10 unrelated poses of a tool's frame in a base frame.
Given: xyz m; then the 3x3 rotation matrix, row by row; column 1 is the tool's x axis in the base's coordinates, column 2 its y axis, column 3 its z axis. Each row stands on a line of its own.
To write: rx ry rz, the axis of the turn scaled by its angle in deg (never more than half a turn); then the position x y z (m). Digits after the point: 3 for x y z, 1 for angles.
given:
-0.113 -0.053 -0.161
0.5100 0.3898 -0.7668
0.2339 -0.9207 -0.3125
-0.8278 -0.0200 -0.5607
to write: 147.8 30.8 -78.8 -0.113 -0.053 -0.161
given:
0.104 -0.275 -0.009
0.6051 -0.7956 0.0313
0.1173 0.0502 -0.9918
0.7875 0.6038 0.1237
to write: 77.3 -36.7 44.2 0.104 -0.275 -0.009
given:
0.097 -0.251 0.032
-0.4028 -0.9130 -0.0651
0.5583 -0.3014 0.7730
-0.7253 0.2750 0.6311
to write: -36.1 47.9 106.7 0.097 -0.251 0.032
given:
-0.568 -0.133 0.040
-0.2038 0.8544 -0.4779
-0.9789 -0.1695 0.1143
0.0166 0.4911 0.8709
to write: 20.4 -26.7 -99.0 -0.568 -0.133 0.040
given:
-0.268 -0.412 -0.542
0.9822 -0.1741 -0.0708
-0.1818 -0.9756 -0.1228
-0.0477 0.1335 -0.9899
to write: 171.8 -15.5 -5.2 -0.268 -0.412 -0.542
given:
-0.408 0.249 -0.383
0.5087 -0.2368 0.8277
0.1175 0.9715 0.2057
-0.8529 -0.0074 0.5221
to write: -7.4 58.2 12.3 -0.408 0.249 -0.383
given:
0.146 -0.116 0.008
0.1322 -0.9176 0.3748
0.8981 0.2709 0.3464
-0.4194 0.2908 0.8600
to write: -2.3 33.0 75.5 0.146 -0.116 0.008
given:
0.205 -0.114 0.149
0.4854 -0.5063 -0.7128
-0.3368 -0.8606 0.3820
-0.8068 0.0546 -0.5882
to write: -145.4 41.8 75.3 0.205 -0.114 0.149
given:
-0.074 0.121 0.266
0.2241 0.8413 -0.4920
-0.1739 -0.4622 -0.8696
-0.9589 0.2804 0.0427
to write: 90.9 36.9 -80.2 -0.074 0.121 0.266
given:
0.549 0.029 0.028
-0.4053 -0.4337 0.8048
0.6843 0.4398 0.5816
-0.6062 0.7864 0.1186
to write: 13.0 89.6 71.0 0.549 0.029 0.028
